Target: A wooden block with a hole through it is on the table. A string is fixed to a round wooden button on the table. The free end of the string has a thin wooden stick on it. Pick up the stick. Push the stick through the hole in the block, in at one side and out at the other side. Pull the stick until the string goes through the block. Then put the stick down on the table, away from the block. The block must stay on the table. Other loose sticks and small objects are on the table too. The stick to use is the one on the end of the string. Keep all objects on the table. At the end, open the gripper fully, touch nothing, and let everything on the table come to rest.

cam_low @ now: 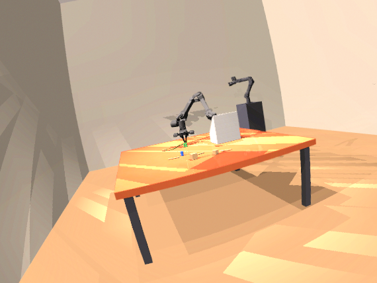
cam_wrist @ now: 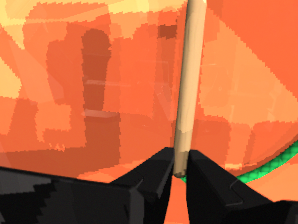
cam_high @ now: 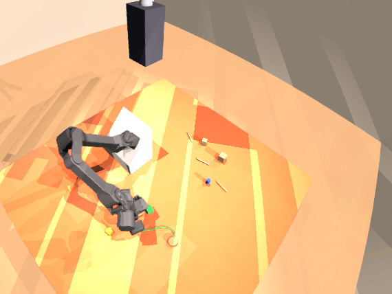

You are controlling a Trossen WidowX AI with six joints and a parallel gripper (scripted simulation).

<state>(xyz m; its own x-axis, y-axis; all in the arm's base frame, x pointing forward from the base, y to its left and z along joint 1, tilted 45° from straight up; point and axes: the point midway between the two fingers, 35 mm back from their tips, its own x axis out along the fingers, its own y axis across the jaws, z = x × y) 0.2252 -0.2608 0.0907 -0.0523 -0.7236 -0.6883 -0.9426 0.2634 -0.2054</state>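
Now: the green block 9 cm to the left of my gripper tip and 3 cm ahead of it. From my gripper tip the other things lie so: yellow cube: 10 cm to the right, 3 cm behind; thin wooden stick: 1 cm to the left; round wooden button: 21 cm ahead, 5 cm to the left, 1 cm below.
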